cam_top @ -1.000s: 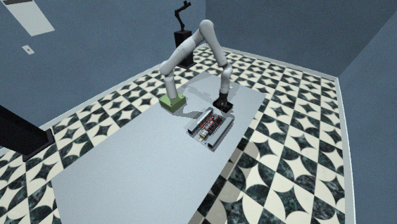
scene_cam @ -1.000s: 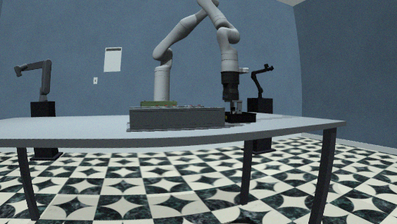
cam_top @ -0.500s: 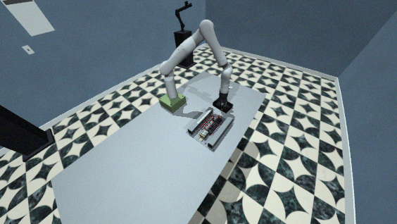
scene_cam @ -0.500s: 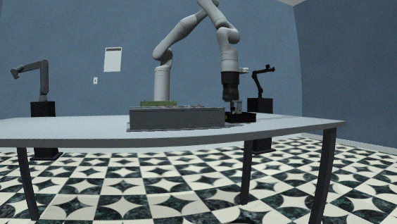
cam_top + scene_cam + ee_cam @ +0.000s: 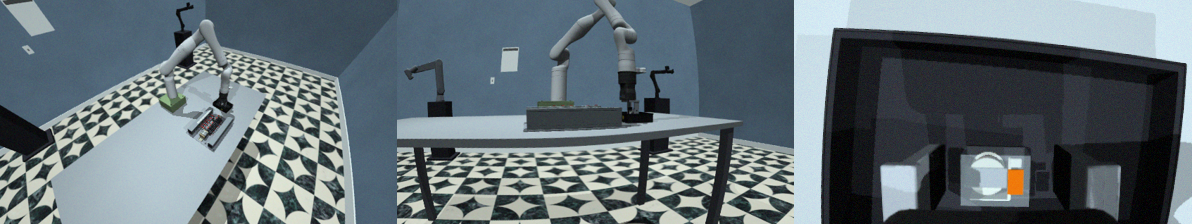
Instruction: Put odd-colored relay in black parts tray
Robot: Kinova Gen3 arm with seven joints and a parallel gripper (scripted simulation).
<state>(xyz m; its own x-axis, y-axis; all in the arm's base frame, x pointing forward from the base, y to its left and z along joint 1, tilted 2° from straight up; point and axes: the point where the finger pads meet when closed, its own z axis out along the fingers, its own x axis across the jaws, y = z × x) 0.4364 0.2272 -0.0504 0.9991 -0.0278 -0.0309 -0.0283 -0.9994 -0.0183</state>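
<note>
Now: the K54 relay 1 cm below my hand. From my hand the other things lie so: black parts tray: 2 cm below; K52 relay: 4 cm ahead, 18 cm to the right, 1 cm above; K53 relay: 4 cm ahead, 21 cm to the right, 1 cm above.
</note>
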